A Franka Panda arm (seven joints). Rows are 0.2 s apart.
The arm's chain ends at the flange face. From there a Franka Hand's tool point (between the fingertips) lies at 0.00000 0.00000 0.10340 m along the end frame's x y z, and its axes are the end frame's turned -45 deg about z.
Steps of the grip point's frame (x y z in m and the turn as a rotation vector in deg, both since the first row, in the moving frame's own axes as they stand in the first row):
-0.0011, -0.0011, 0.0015, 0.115, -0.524, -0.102
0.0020, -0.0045, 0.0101, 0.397, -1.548, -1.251
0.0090, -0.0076, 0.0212, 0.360, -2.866, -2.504
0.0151, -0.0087, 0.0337, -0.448, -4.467, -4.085
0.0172, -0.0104, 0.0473, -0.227, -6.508, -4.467
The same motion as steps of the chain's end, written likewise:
-0.0007, -0.0005, 0.0015, -0.289, -0.452, -0.102
0.0007, -0.0061, 0.0101, -0.814, -1.375, -1.251
0.0050, -0.0150, 0.0213, -1.772, -2.281, -2.504
0.0094, -0.0233, 0.0340, -3.475, -2.842, -4.085
0.0125, -0.0284, 0.0480, -4.762, -4.441, -4.467

